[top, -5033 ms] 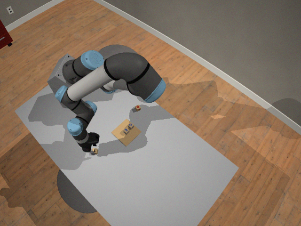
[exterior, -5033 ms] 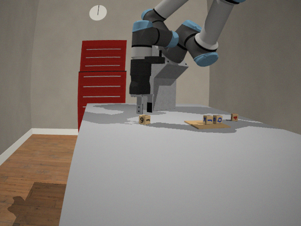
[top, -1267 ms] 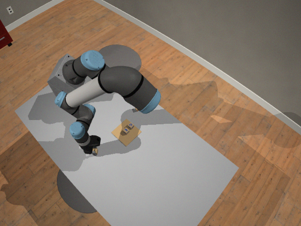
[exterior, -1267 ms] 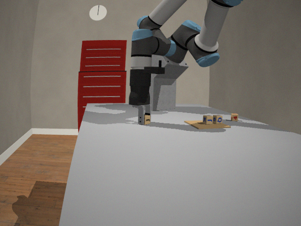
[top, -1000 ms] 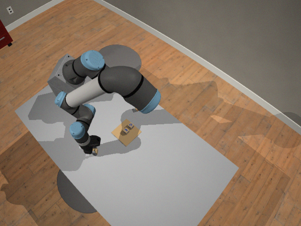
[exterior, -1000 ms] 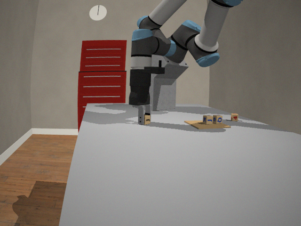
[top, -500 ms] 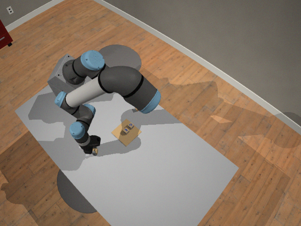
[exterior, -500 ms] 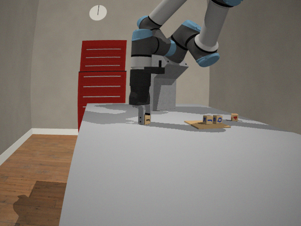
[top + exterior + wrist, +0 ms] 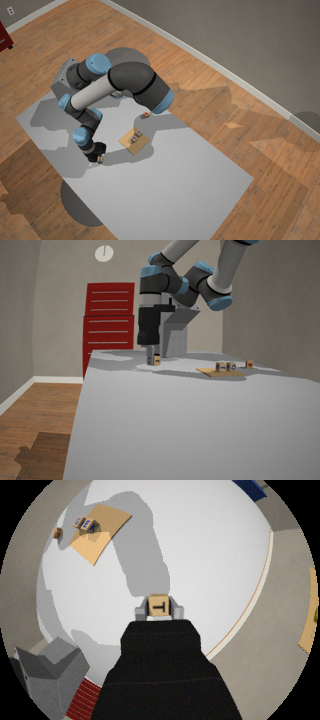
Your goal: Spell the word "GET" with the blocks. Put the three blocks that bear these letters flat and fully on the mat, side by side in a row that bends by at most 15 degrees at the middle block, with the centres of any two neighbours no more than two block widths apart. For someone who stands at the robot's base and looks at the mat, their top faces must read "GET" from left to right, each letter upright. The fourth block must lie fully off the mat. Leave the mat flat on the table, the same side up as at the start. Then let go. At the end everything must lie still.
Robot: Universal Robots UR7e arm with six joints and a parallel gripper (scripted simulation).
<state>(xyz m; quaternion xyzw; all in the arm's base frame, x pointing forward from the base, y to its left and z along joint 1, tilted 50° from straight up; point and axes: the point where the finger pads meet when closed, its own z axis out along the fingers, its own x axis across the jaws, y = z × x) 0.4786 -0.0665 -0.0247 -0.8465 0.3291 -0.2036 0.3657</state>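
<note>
Right now the E block is 230 mm to the left of my hand, 40 mm behind it and 20 mm below it. The rest, counted from my hand: tan mat (230 mm to the left, 40 mm below, 40 mm behind).
</note>
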